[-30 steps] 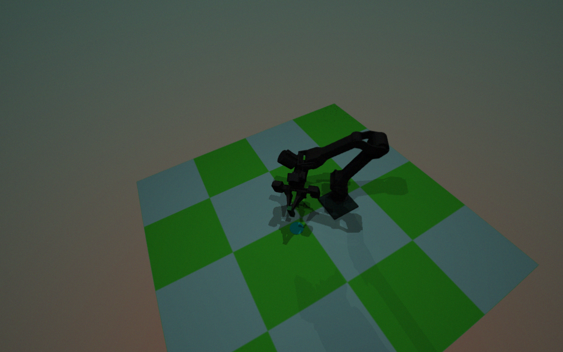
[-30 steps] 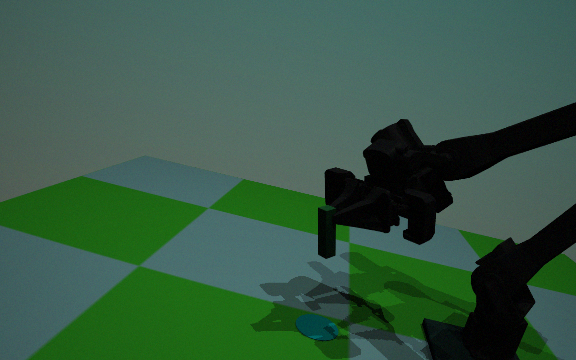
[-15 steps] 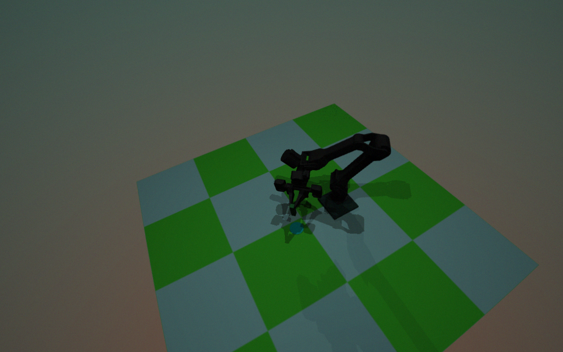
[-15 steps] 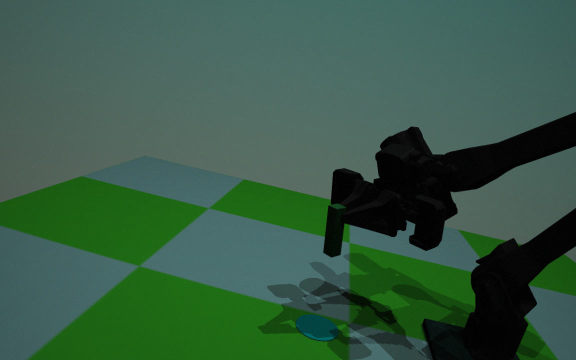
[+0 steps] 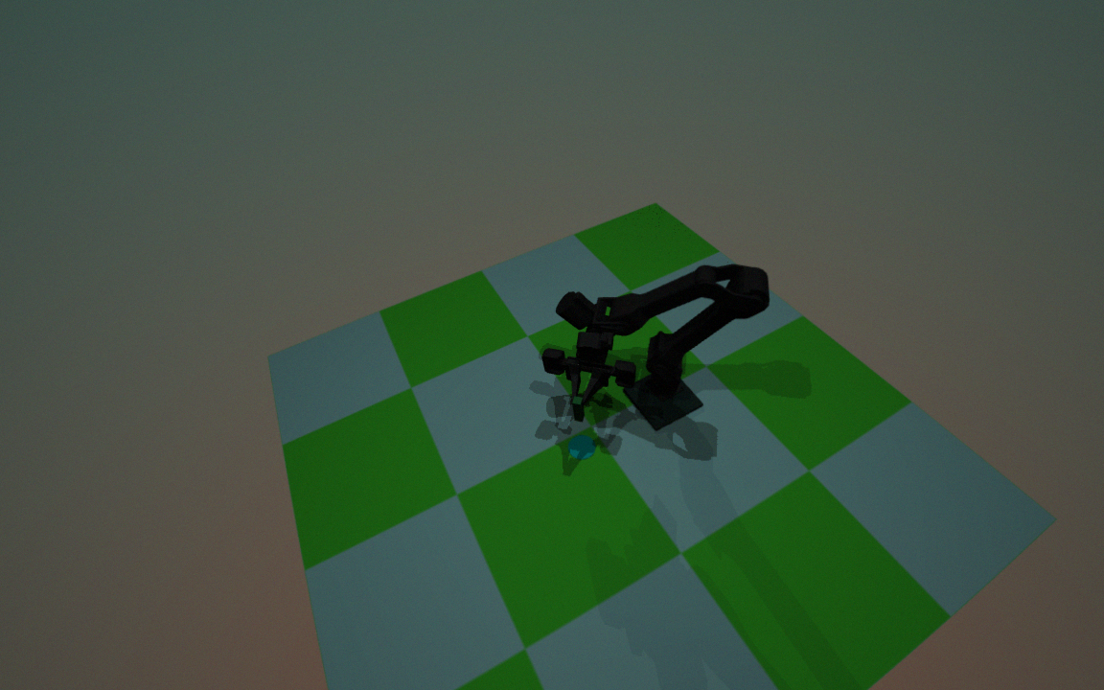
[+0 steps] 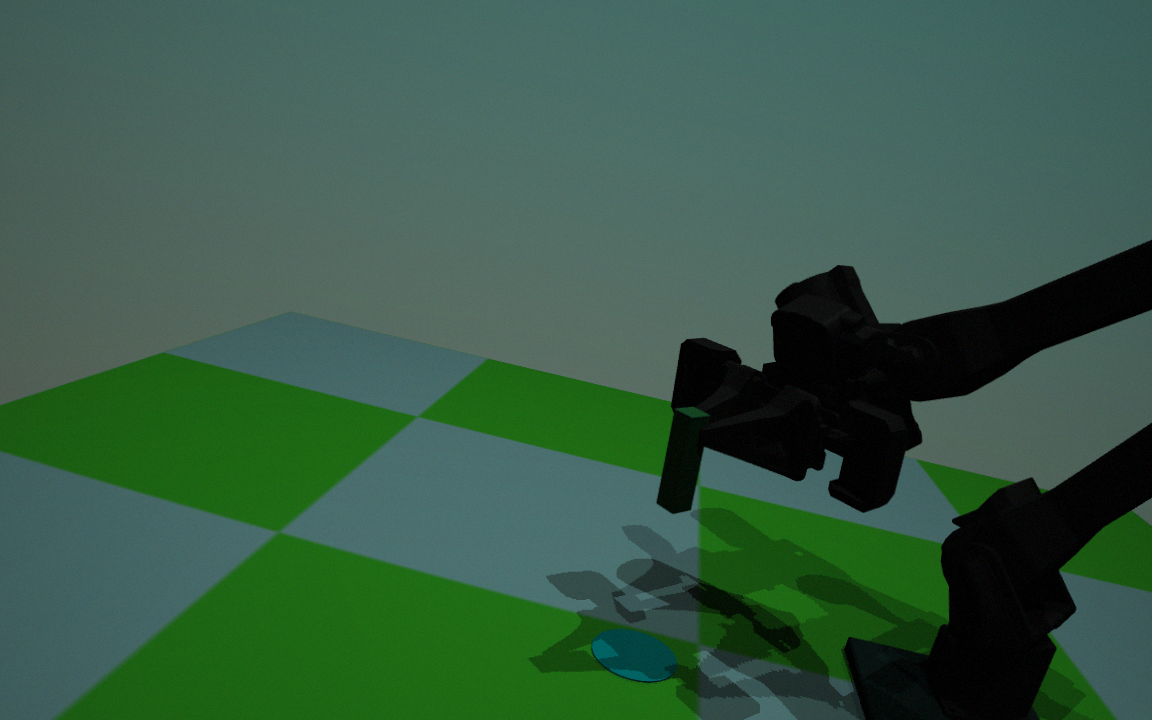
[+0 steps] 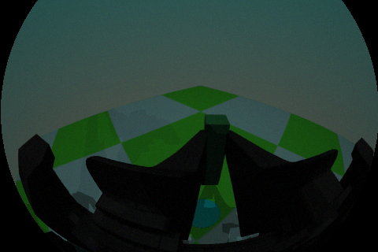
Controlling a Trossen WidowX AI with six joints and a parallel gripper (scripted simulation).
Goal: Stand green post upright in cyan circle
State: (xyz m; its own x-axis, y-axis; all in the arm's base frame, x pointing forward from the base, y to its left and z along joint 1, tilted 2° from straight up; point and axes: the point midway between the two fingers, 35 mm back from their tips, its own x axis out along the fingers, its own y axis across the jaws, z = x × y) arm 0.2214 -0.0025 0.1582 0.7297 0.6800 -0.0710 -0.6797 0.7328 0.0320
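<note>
Now: the cyan circle 160 mm below my gripper tip. The rest, counted from my gripper tip: green post 20 mm below.
</note>
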